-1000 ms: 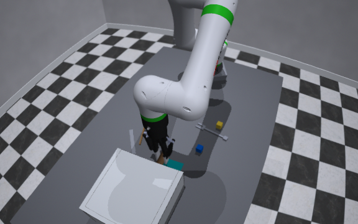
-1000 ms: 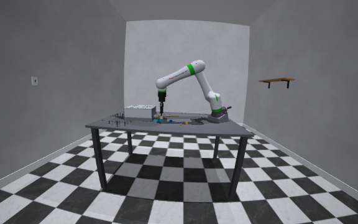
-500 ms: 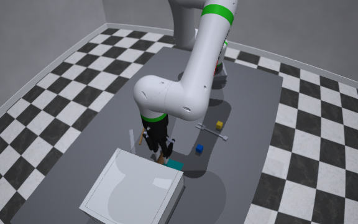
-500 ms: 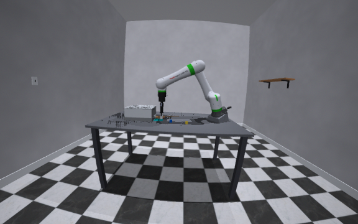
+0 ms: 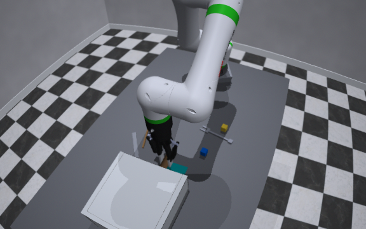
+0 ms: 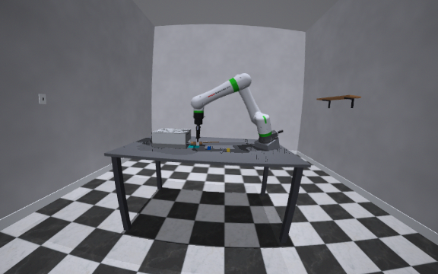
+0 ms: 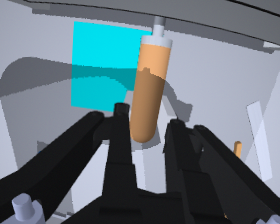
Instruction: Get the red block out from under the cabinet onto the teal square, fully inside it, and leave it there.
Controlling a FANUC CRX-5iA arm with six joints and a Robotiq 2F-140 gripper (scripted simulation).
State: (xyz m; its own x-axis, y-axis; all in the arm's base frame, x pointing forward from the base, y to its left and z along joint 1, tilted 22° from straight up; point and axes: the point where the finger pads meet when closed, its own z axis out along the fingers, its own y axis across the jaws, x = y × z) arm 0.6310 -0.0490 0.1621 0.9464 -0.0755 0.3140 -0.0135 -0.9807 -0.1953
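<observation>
Now: the teal square 3 cm ahead of my hand, 4 cm to the left of it and 4 cm below it. Round my hand: blue cube 11 cm behind, 13 cm to the left, 3 cm below; then hook tool 14 cm ahead, 3 cm to the left, 2 cm below; then grey strip 4 cm behind, 18 cm to the right, 4 cm below.
</observation>
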